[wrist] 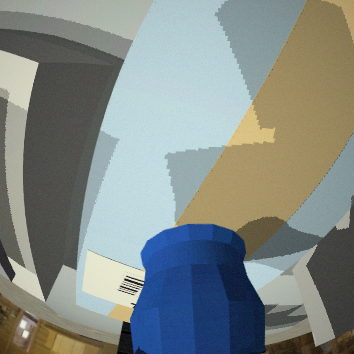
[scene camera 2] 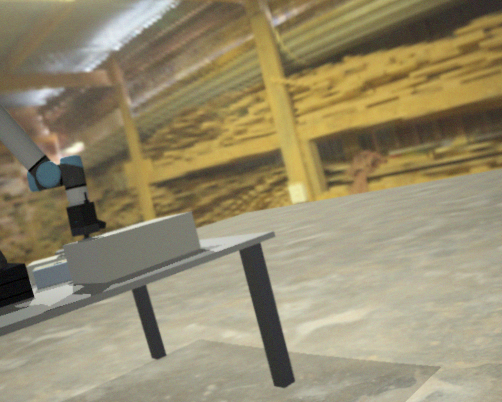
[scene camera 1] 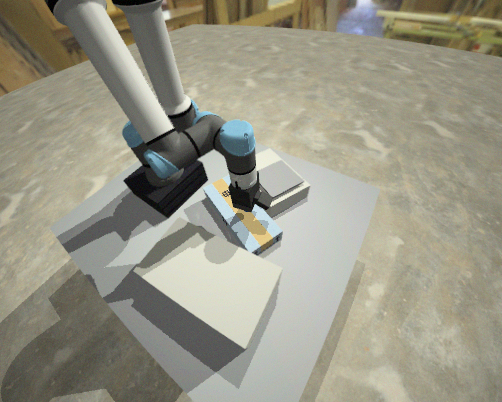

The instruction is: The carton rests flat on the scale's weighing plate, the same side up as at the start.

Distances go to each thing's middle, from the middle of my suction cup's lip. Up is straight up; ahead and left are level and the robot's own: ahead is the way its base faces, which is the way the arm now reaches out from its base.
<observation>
Now: the carton [scene camera 1: 255, 231] 40 mm behind my suction cup and 60 mm below it. From my suction cup the other things lie so: cream block [scene camera 1: 227, 287]: 10 mm behind, 250 mm to the right, 30 mm below; then scale [scene camera 1: 276, 178]: 10 mm ahead, 190 mm to the left, 50 mm below.
</observation>
